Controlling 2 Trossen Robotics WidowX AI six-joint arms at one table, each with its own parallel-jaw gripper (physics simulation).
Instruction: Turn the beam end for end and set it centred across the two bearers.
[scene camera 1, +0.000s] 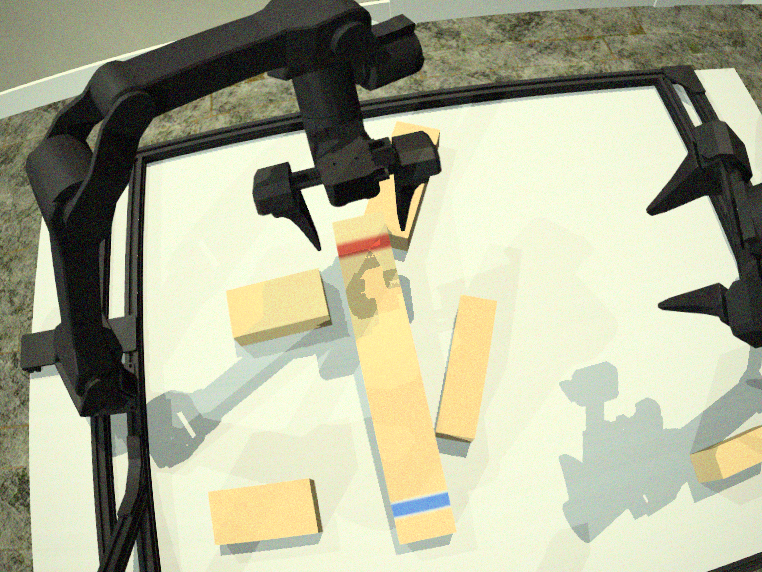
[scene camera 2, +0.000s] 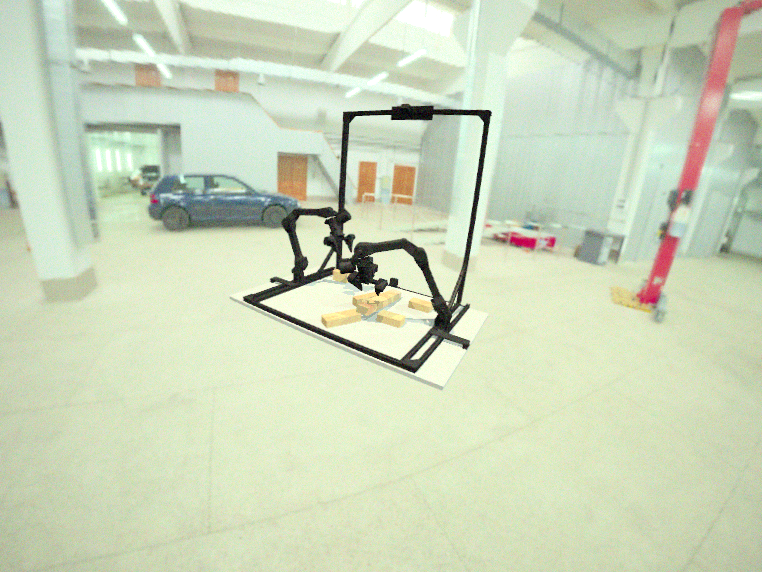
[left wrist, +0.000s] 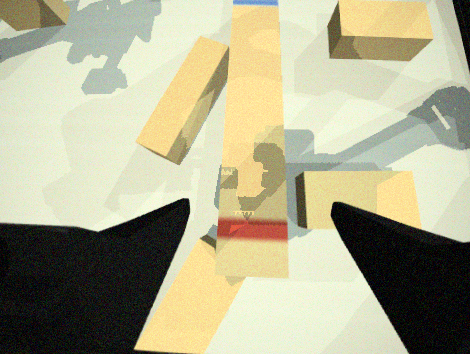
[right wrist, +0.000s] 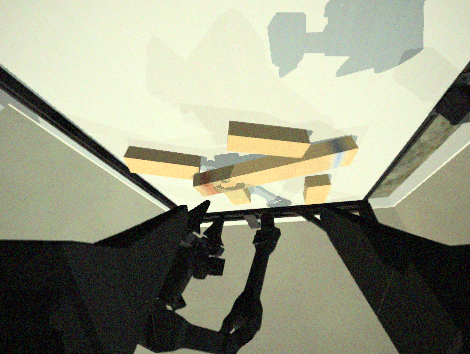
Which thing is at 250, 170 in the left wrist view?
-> A long beam.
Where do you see my right gripper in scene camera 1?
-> At 654, 258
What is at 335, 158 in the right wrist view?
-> A long beam.
